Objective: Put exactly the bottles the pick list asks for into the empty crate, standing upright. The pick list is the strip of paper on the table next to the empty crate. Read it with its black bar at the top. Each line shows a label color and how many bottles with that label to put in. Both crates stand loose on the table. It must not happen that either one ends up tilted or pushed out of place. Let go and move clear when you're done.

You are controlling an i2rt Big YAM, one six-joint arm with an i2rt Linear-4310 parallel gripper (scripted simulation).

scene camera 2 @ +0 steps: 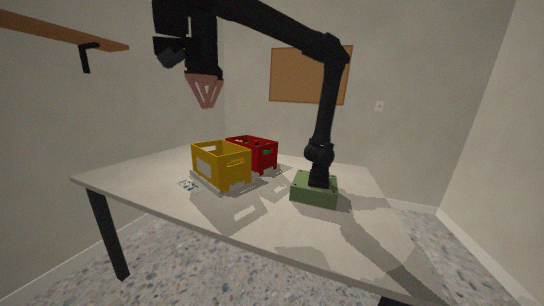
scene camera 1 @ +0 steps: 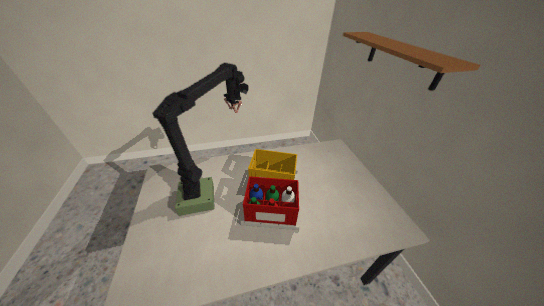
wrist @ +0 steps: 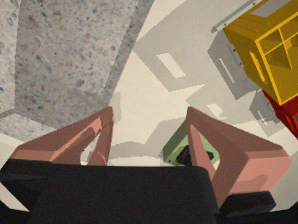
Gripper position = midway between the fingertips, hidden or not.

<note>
In view: my gripper (scene camera 2: 207, 108) and a yellow crate (scene camera 2: 219, 167).
The yellow crate is seen too in scene camera 1 (scene camera 1: 267, 164). My gripper also shows in the wrist view (wrist: 149, 113).
</note>
